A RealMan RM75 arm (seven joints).
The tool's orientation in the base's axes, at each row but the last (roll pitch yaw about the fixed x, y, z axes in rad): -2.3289 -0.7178 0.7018; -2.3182 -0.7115 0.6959; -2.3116 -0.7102 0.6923; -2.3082 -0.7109 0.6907; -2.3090 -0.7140 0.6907; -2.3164 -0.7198 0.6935; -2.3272 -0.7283 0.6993; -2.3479 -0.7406 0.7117; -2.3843 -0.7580 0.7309; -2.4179 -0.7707 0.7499; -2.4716 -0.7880 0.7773
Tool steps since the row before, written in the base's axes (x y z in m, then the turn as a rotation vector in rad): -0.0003 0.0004 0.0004 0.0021 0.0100 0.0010; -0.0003 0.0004 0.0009 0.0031 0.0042 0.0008; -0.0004 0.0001 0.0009 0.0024 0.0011 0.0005; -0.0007 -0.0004 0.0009 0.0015 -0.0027 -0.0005; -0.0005 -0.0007 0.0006 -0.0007 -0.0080 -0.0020; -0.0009 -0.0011 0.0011 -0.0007 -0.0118 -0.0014; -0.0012 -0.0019 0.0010 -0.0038 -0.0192 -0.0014; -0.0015 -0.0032 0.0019 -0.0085 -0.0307 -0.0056; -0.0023 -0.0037 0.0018 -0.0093 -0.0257 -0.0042; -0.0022 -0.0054 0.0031 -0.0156 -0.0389 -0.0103; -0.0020 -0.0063 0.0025 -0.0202 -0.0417 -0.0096
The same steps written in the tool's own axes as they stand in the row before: 0.0003 -0.0005 0.0002 0.0067 -0.0010 0.0077; 0.0006 -0.0008 -0.0001 0.0044 0.0011 0.0027; 0.0004 -0.0008 -0.0003 0.0023 0.0014 0.0004; 0.0000 -0.0010 -0.0007 -0.0008 0.0020 -0.0022; -0.0002 -0.0006 -0.0008 -0.0056 0.0022 -0.0057; -0.0003 -0.0011 -0.0014 -0.0070 0.0027 -0.0092; -0.0009 -0.0011 -0.0020 -0.0123 0.0018 -0.0152; -0.0011 -0.0015 -0.0035 -0.0233 0.0026 -0.0223; -0.0018 -0.0020 -0.0039 -0.0204 0.0001 -0.0187; -0.0016 -0.0021 -0.0061 -0.0344 0.0008 -0.0261; -0.0023 -0.0012 -0.0065 -0.0376 -0.0028 -0.0286
